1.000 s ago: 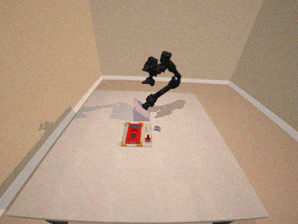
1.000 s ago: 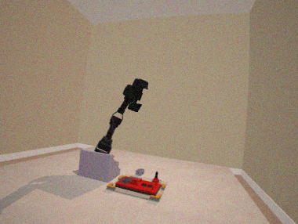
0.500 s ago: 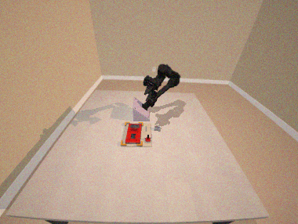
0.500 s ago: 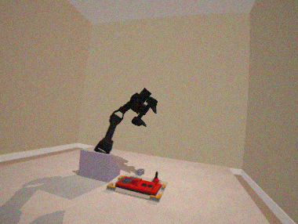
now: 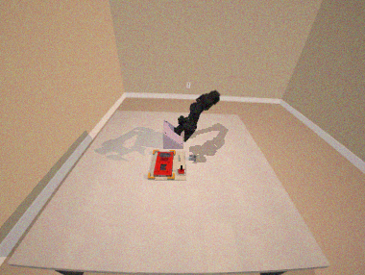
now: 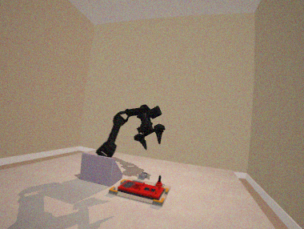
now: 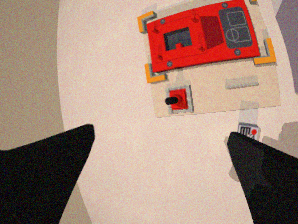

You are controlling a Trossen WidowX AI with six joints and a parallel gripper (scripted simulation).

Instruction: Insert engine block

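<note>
Right now the engine block is 190 mm below my gripper tip, 60 mm to the left of it and 50 mm behind it. Also, from my gripper tip: black post (170 mm below, 60 mm ahead, 20 mm to the right).
</note>
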